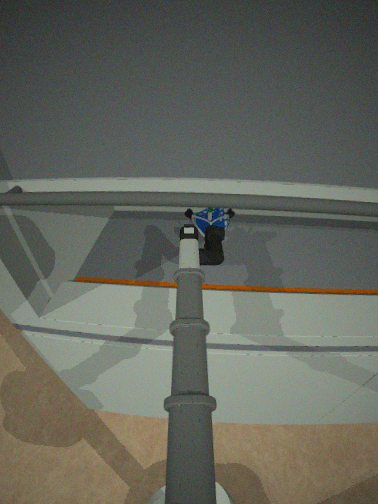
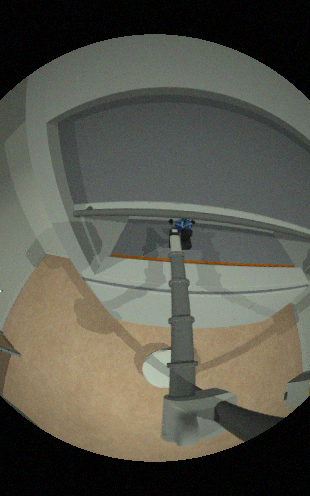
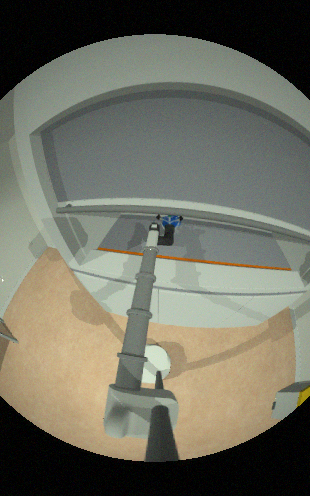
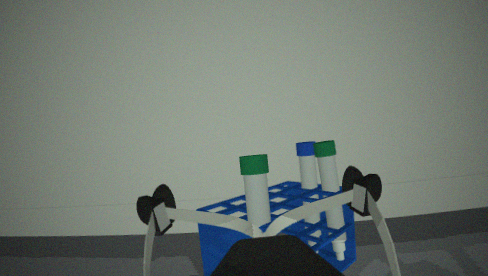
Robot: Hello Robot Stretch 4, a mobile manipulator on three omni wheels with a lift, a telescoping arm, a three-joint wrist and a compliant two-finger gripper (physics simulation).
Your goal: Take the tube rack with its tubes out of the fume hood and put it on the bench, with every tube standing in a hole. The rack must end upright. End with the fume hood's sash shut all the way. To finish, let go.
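Frame: origin at the robot's base, x ahead, y left, z up, level; metres.
Where they show: robot's base, origin of the base link: (image 2: 163, 367) (image 3: 149, 362).
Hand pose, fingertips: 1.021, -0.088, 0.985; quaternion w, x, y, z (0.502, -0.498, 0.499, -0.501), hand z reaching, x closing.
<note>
Things, the pixels of their top centre, and the offset from my fingertips, as dx, dy, dz. Level surfaces: height alone.
- blue tube rack, middle of its top: (image 4: 277, 198) (image 1: 213, 212) (image 3: 171, 216) (image 2: 183, 220) -0.001, -0.018, -0.007
- fume hood's floor, its level: dz -0.084
- blue-capped tube, middle of its top: (image 4: 305, 142) +0.032, -0.055, +0.039
The blue tube rack (image 1: 218, 219) (image 2: 183, 227) (image 3: 170, 223) (image 4: 211, 245) stands upright on the fume hood's floor (image 1: 115, 245). Three tubes stand in it: one green-capped tube (image 4: 256, 192) near the front, a blue-capped tube (image 4: 308, 170) and another green-capped tube (image 4: 328, 172) at the right. My gripper (image 1: 210, 213) (image 2: 182, 221) (image 3: 170, 217) (image 4: 257, 192) is open, its fingertips spread wide to the left and right of the rack, apart from it. The black gripper body hides the rack's lower front. The sash (image 1: 190, 100) is raised, with its grey handle bar (image 1: 100, 198) crossing above the arm's far end.
An orange strip (image 1: 125, 282) (image 2: 225, 264) (image 3: 225, 262) runs along the hood's front edge, under my arm (image 1: 190, 350). The hood's left side wall (image 1: 65, 240) stands left of the gripper. A grey and yellow object (image 3: 290, 402) is at the lower right.
</note>
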